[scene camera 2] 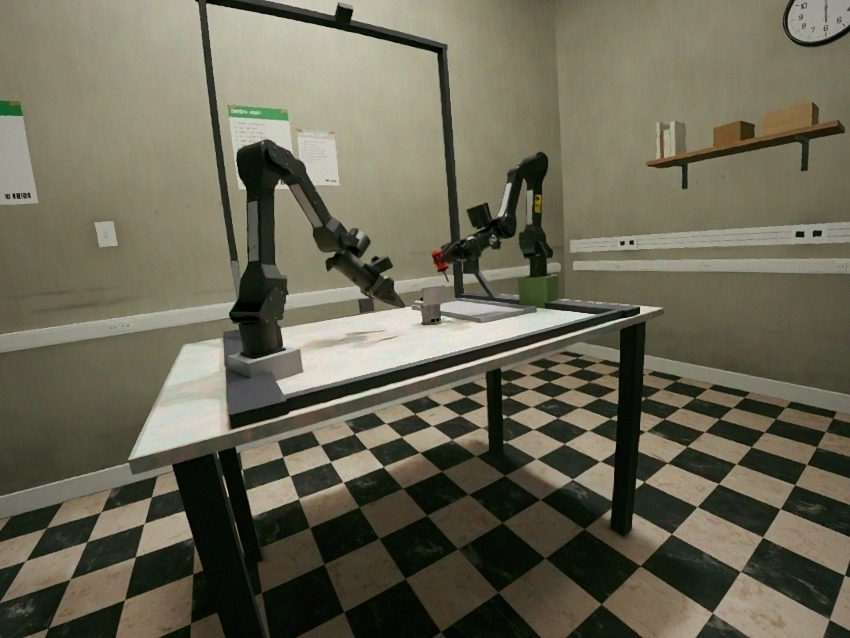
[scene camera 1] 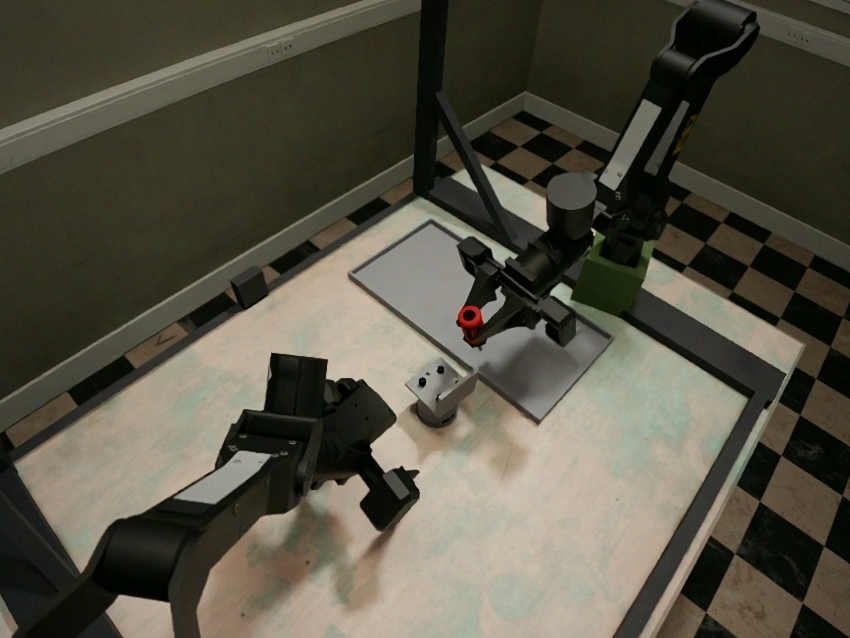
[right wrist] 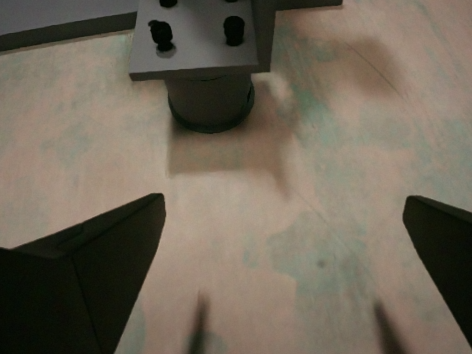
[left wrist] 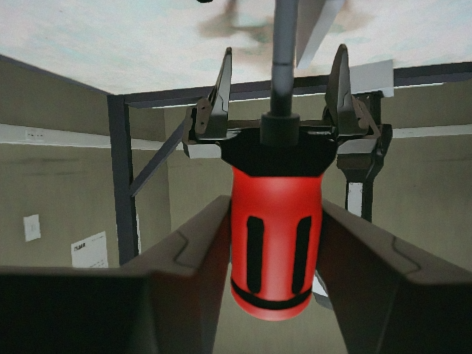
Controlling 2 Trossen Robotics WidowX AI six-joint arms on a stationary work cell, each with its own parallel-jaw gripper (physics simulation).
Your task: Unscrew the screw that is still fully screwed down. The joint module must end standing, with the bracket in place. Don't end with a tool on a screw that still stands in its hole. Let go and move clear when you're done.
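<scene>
The joint module stands upright on the table with the grey bracket on top. Black screw heads show on the bracket; one screw and another screw stand up from the plate. How deep the screws near the upright flange sit is unclear. My left gripper is shut on the red screwdriver, held above the tray's edge, apart from the bracket. My right gripper is open and empty, beside the module.
The grey tray lies right behind the module in scene camera 1. A green block carries the left arm. Dark frame rails run along the table, and an upright post stands at its back corner.
</scene>
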